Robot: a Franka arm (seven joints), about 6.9 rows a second.
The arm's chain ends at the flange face. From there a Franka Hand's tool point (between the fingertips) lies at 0.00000 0.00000 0.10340 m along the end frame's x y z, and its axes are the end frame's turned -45 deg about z.
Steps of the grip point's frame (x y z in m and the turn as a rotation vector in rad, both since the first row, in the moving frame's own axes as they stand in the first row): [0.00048 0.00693 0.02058 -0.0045 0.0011 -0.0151]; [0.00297 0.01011 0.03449 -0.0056 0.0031 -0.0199]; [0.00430 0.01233 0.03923 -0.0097 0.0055 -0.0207]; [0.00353 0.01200 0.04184 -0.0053 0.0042 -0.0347]
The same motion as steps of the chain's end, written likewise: [0.00483 0.00432 0.02058 -0.0024 0.0040 -0.0151]; [0.00861 0.00487 0.03449 -0.0018 0.0062 -0.0199]; [0.01064 0.00538 0.03924 -0.0030 0.0107 -0.0207]; [0.01029 0.00592 0.04184 -0.0008 0.0067 -0.0347]
